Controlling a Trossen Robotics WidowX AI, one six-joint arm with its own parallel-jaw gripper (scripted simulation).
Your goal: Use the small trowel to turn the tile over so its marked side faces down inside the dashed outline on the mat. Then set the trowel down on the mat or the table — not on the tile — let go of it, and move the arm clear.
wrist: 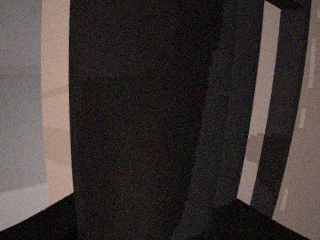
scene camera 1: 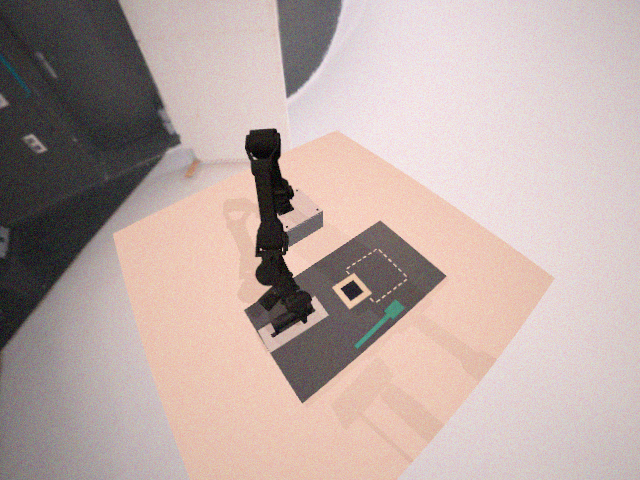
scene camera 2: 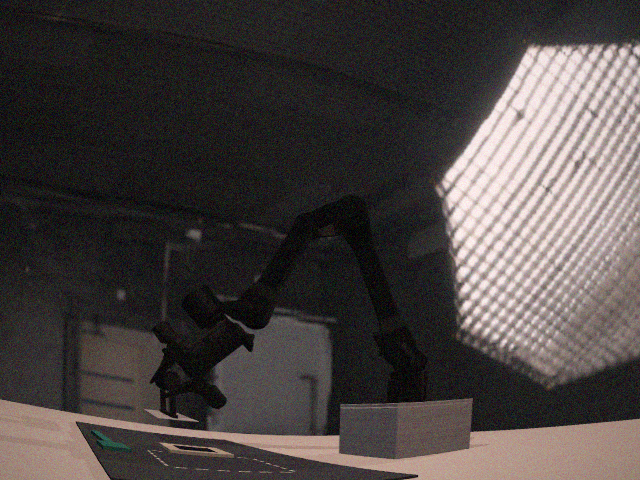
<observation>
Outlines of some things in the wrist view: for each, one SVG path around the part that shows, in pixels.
My gripper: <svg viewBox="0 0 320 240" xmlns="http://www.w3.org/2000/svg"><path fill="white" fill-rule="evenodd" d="M236 200L228 240L309 240L307 237L293 232L292 229L283 227L283 224L277 224L277 221L263 215L263 212L257 212L251 205L248 207L248 204L245 204L244 201ZM73 193L65 196L60 201L56 201L51 207L48 205L48 208L40 211L37 215L28 217L28 219L21 221L21 223L0 231L0 240L79 240L77 239L76 207L73 204Z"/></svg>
A light grey pad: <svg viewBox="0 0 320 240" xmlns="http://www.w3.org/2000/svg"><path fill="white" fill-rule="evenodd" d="M71 0L68 27L68 99L73 204L76 207L77 239L228 240L236 200L240 199L245 204L248 204L248 207L251 205L257 212L263 212L263 215L277 221L277 224L283 224L283 227L292 229L293 232L297 232L309 240L320 240L320 0Z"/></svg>
</observation>
